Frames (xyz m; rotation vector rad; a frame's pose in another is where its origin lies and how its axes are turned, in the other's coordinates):
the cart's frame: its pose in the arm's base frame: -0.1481 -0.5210 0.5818 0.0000 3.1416 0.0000
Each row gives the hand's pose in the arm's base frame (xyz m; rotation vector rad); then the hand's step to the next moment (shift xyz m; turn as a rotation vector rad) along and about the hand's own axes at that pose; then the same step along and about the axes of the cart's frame.
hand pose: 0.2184 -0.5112 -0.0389 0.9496 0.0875 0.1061
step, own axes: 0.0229 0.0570 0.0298 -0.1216 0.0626 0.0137
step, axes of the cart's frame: -0.0233 0.0118 -0.0631 0.1221 0.0094 -0.0623
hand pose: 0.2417 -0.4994 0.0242 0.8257 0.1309 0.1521
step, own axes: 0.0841 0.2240 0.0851 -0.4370 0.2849 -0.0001
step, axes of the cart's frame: -0.0787 0.1040 -0.2179 0.4525 0.1095 -0.2353
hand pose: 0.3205 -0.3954 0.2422 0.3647 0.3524 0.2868
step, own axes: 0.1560 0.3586 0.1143 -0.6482 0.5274 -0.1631
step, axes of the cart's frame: -0.1095 0.3393 -0.1971 0.7556 0.3043 -0.2476
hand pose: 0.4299 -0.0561 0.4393 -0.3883 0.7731 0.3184
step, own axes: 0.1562 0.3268 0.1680 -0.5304 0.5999 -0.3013
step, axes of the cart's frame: -0.0723 0.3852 0.0761 0.7907 0.3220 -0.0560
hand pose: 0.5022 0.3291 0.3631 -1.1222 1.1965 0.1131
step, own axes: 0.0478 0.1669 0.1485 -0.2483 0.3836 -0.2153
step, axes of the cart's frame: -0.0203 0.1695 0.1519 0.4821 0.1471 0.0331
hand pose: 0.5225 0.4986 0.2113 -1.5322 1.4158 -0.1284
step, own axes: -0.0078 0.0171 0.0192 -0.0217 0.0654 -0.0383
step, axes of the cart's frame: 0.0016 0.0205 0.0173 0.0769 0.0077 0.0156
